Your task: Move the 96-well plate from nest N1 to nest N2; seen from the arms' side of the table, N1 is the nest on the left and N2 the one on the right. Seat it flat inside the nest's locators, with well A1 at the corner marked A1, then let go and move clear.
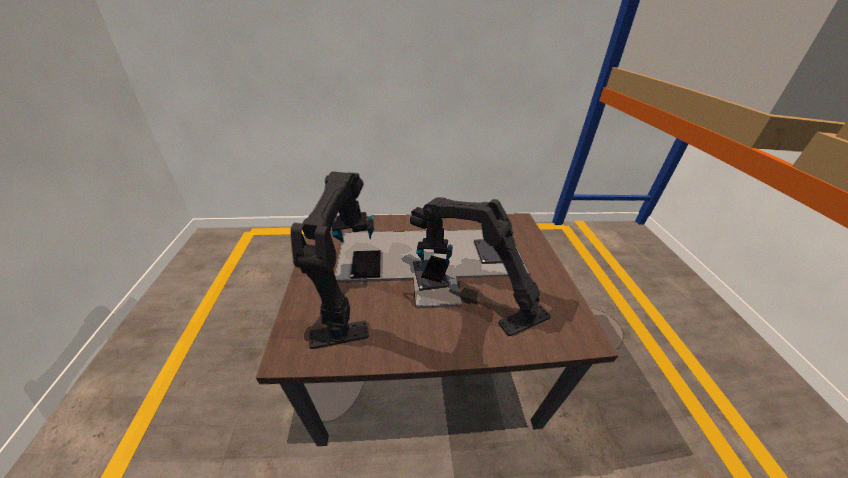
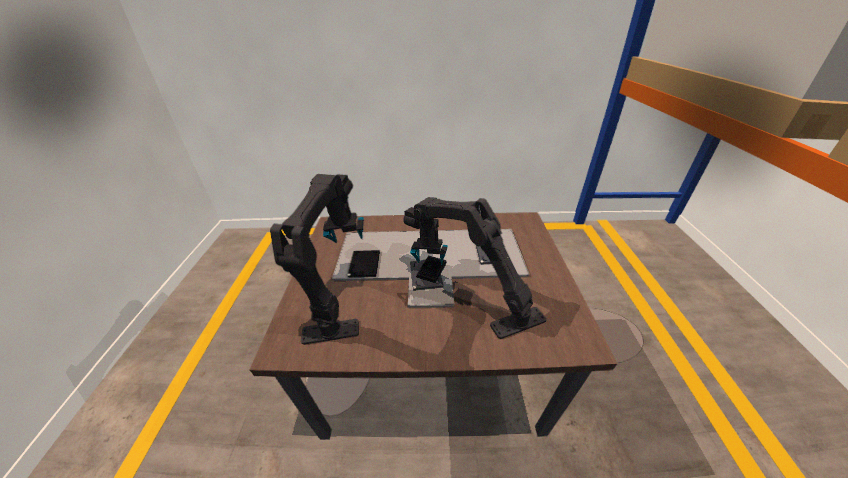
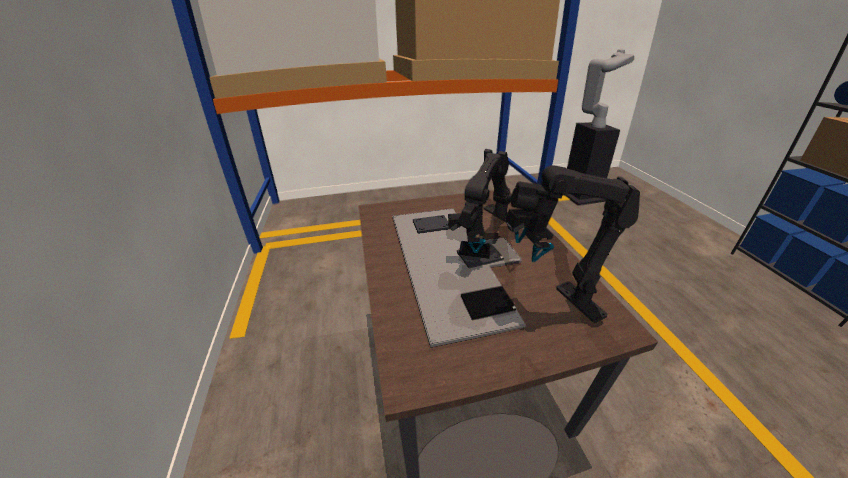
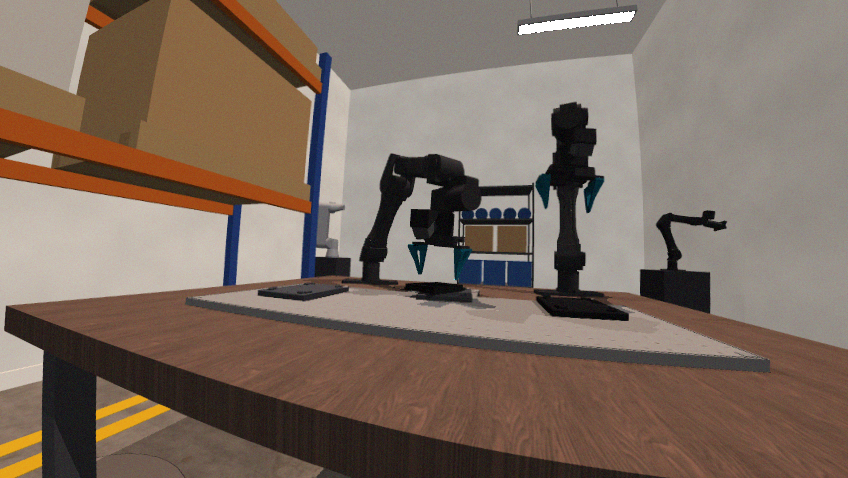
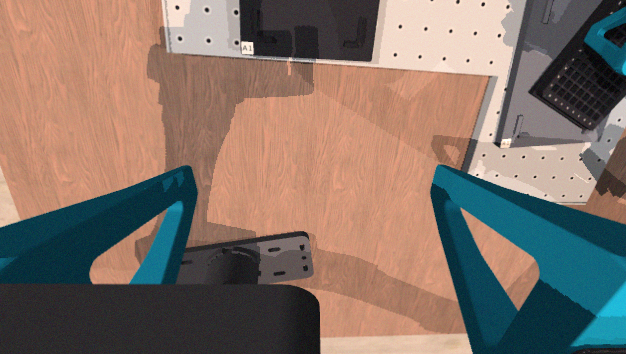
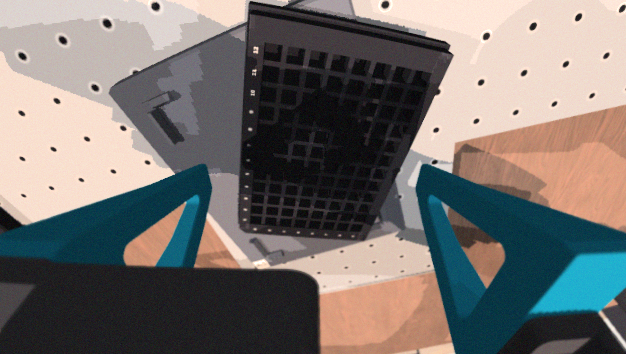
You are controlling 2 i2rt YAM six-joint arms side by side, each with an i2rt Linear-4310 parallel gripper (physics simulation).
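Where they show: left gripper, between the fingertips: [image 1: 356,240] [image 2: 349,240] [image 3: 525,251] [image 4: 567,210] [image 5: 313,178]; right gripper, between the fingertips: [image 1: 434,262] [image 2: 430,262] [image 3: 474,245] [image 4: 437,277] [image 6: 313,176]; left arm's base, origin of its link: [image 1: 339,335] [image 2: 330,332] [image 3: 580,301] [image 4: 567,294] [image 5: 235,262]; right arm's base, origin of its link: [image 1: 524,320] [image 2: 518,323] [image 3: 500,214] [image 4: 370,283].
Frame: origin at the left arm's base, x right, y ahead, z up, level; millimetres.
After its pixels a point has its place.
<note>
The black 96-well plate [image 1: 435,269] @(x 409, y 202, z 37 mm) [image 2: 431,269] @(x 411, y 202, z 37 mm) [image 4: 432,287] @(x 418, y 282, z 41 mm) [image 6: 330,135] @(x 422, y 224, z 41 mm) lies askew across a grey middle nest [image 1: 439,284] @(x 403, y 127, z 25 mm) [image 5: 542,117] @(x 364, y 154, z 25 mm) [image 6: 140,95] @(x 346, y 277, z 25 mm), turned against its locators and overhanging its edge. N1 [image 1: 366,264] @(x 137, y 311, z 24 mm) [image 3: 486,302] @(x 133, y 332, z 24 mm) [image 5: 310,30] @(x 128, y 266, z 25 mm), dark and in shadow, holds no plate. N2 [image 1: 486,252] @(x 674, y 267, z 24 mm) [image 3: 431,223] @(x 696, y 283, z 25 mm) [image 4: 302,290] @(x 693, y 318, z 25 mm) is the grey nest behind my right arm, without a plate. My right gripper [image 1: 435,258] @(x 410, y 219, z 59 mm) [image 4: 438,276] @(x 410, y 219, z 59 mm) [image 6: 313,176] @(x 410, y 219, z 59 mm) is open just above the plate, fingers apart from it. My left gripper [image 1: 355,238] @(x 108, y 225, z 226 mm) [image 4: 567,209] @(x 108, y 225, z 226 mm) [image 5: 313,178] @(x 108, y 225, z 226 mm) is open, high near N1.
A pale perforated board [image 1: 394,240] @(x 288, y 461, z 13 mm) [image 4: 504,326] @(x 307, y 469, z 13 mm) carries the nests on the wooden table [image 1: 403,344] @(x 208, y -88, z 0 mm) [image 5: 325,140] @(x 134, y 152, z 0 mm). The left arm's base plate [image 1: 338,334] @(x 2, y -31, z 47 mm) and the right arm's base plate [image 1: 524,320] @(x 642, y -124, z 34 mm) stand near the table's front. My right arm reaches over the board between the middle nest and N2.
</note>
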